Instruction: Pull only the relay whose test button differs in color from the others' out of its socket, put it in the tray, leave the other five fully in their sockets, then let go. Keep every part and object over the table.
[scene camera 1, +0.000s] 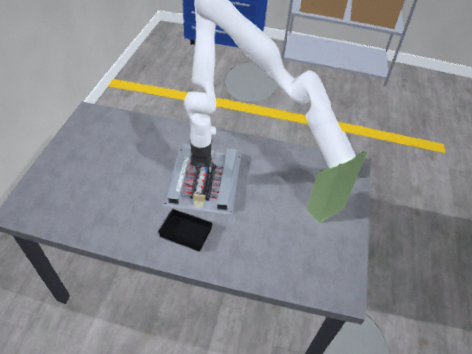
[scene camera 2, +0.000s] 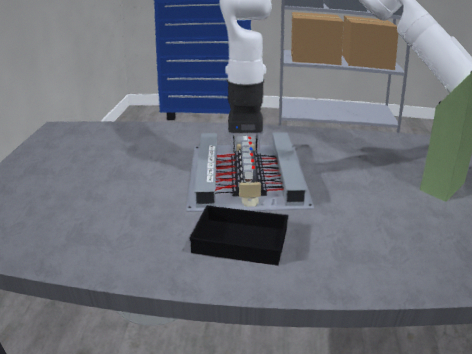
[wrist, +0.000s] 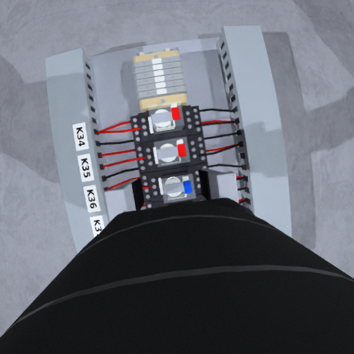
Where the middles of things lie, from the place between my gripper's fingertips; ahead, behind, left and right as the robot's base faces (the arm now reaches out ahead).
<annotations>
I see the panel plate (scene camera 2: 227, 200) 1 cm behind my hand and 6 cm below it.
</annotations>
